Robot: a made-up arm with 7 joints.
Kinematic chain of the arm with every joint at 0, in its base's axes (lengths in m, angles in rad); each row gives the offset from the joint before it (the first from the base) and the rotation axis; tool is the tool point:
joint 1: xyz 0 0 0.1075 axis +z
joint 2: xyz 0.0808 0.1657 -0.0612 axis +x
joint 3: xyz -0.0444 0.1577 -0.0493 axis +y
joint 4: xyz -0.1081 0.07 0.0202 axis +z
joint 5: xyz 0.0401 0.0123 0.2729 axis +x
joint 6: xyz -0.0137 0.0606 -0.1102 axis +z
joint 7: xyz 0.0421 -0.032 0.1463 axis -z
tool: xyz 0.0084 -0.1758 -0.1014
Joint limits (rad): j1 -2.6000..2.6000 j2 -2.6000..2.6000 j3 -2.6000..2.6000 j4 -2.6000..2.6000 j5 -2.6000..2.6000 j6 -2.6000..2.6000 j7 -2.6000..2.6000
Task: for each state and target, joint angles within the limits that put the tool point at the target. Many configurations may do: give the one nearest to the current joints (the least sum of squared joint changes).
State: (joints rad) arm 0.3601 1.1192 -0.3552 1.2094 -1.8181 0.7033 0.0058
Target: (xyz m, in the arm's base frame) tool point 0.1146 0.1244 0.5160
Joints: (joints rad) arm 0.2262 1.0929 0.1455 0.9688 -1.7677 0.8046 -0.0958
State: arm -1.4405 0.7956 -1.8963 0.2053 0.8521 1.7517 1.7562
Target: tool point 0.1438 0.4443 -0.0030
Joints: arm -0.6187 0.4296 -1.8157 0.1379 0.6851 1.7066 1.8090
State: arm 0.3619 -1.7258 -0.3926 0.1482 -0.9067 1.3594 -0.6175
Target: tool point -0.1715 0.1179 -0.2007
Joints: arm 0.8984 -2.0207 -0.9814 -0.1449 -1.1001 1.2497 -0.4814
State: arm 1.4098 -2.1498 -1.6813 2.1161 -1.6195 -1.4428 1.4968
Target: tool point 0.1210 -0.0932 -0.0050
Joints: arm 1.2757 -2.5116 -1.6906 2.2032 -1.5742 -1.6062 1.7662
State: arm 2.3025 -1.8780 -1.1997 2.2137 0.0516 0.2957 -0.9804
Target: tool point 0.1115 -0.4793 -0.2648
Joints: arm 2.2273 -1.4046 -0.5834 2.2519 0.4787 0.6855 -1.2521
